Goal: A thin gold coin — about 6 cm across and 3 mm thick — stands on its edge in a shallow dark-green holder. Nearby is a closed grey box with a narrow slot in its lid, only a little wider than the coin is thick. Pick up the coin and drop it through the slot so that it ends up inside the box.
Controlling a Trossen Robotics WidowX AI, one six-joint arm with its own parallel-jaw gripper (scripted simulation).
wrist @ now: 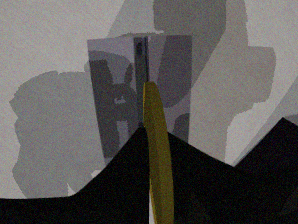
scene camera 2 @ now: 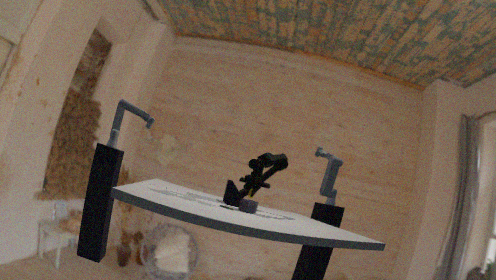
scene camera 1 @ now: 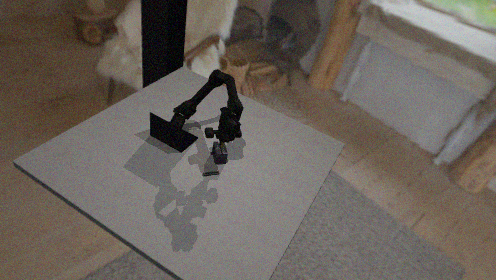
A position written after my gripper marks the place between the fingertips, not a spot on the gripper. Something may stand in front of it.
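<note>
There is a gold coin here, and my gripper (wrist: 148,135) carries it.
</note>
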